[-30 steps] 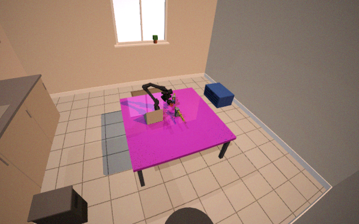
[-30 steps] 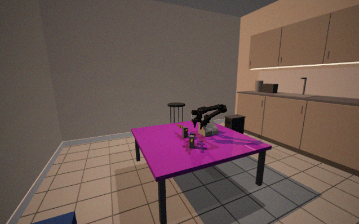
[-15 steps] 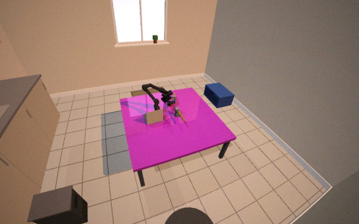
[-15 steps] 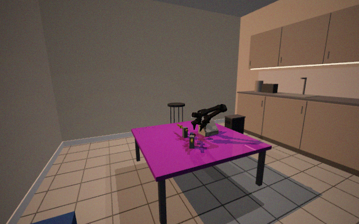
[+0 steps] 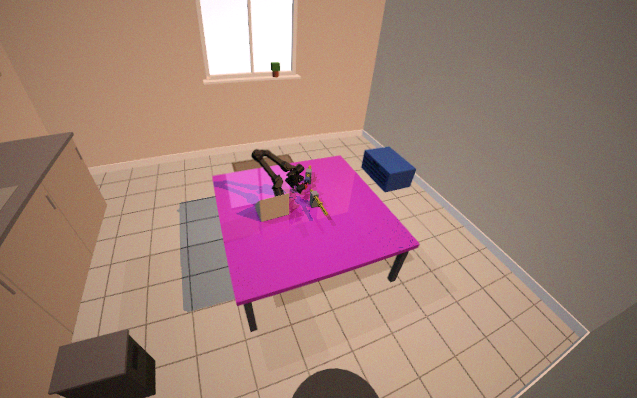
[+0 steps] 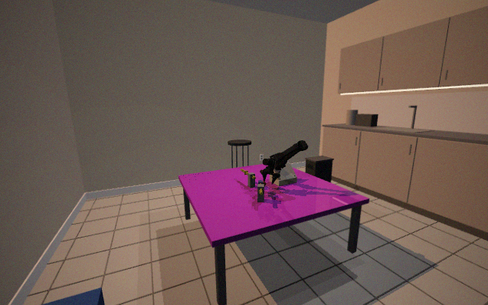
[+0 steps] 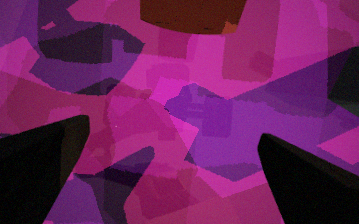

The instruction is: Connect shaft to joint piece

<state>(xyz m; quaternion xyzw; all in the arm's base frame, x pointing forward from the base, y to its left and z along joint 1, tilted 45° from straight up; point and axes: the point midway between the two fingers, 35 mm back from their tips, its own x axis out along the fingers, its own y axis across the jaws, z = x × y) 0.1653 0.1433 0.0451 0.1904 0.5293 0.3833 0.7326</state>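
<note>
The orange joint piece is 7 cm ahead of my gripper tip, 3 cm to the left of it and 1 cm above it.
</note>
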